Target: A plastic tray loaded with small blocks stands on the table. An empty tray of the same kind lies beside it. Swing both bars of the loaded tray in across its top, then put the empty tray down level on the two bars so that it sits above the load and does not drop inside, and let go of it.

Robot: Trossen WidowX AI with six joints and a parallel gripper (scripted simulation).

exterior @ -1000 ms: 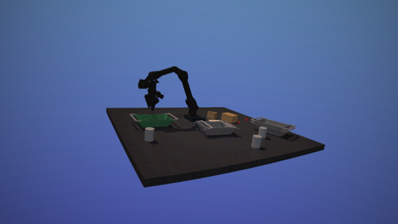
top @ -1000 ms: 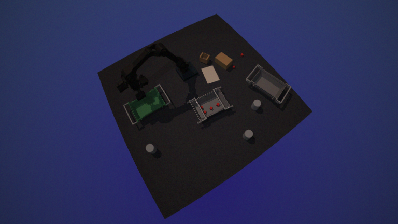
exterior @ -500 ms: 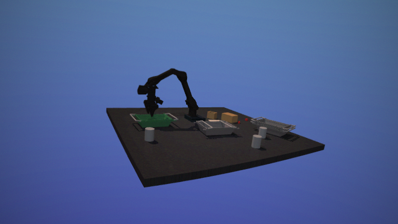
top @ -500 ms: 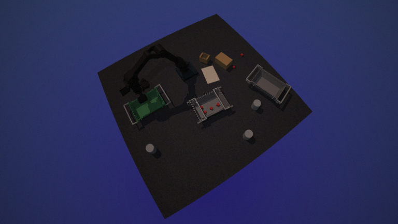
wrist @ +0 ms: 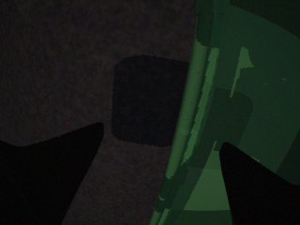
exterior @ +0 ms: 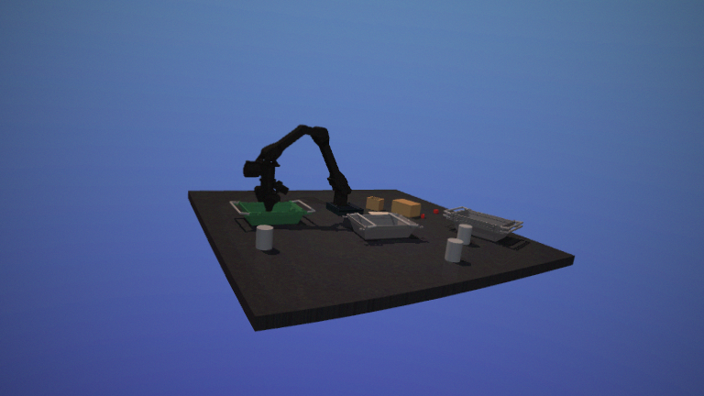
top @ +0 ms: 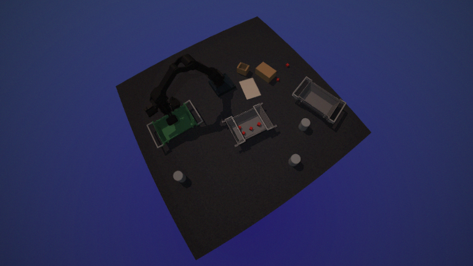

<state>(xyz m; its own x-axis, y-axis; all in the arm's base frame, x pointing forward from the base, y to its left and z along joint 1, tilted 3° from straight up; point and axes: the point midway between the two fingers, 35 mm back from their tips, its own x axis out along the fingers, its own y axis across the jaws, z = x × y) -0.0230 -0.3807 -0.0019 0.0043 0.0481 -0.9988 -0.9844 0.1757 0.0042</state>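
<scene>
Right now my gripper tip is 80 mm short of the green tray, 10 mm to the left of it and 30 mm below it. Round my gripper tip: beige sheet (190 mm ahead, 510 mm to the left, 10 mm below).
</scene>
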